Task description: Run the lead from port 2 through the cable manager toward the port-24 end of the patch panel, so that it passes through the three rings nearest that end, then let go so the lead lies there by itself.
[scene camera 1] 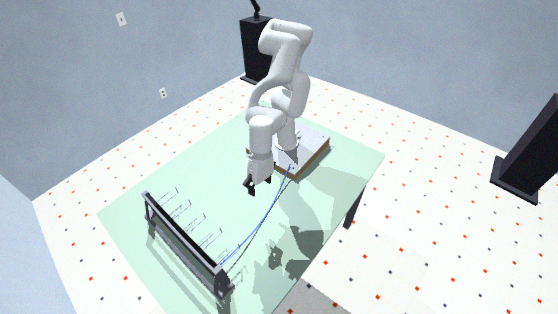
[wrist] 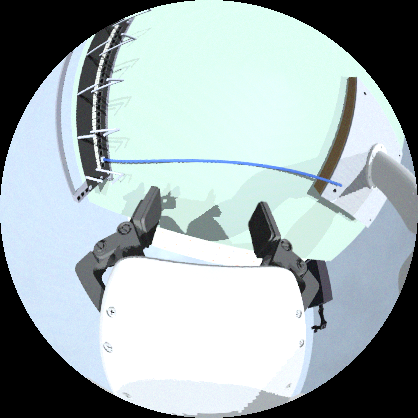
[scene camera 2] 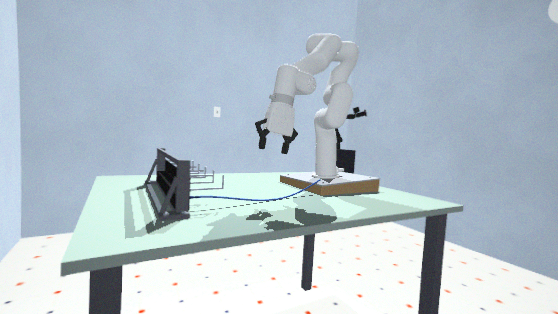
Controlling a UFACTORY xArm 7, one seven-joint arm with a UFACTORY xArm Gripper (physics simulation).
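The blue lead (scene camera 1: 264,218) (scene camera 2: 265,200) (wrist: 200,161) runs from the near end of the patch panel (scene camera 1: 182,233) (scene camera 2: 184,185) (wrist: 85,117) across the table to the robot's base, where its loose end lies on the base plate. In the wrist view it leaves the panel between two neighbouring rings and runs away from the row. The thin grey rings stick out from the panel's front; one ring (scene camera 2: 223,181) (wrist: 119,131) stands close to the lead. My gripper (scene camera 1: 260,185) (scene camera 2: 273,148) (wrist: 208,205) is wide open and empty, high above the table, apart from the lead.
The robot's base plate (scene camera 1: 315,146) (scene camera 2: 350,188) (wrist: 342,120) with wooden sides stands on the green table (scene camera 1: 122,210) (scene camera 2: 425,203). The panel's slanted feet stand near the table's edge. One black pedestal (scene camera 1: 250,50) stands behind the arm, and another (scene camera 1: 530,155) stands at the right, off the table.
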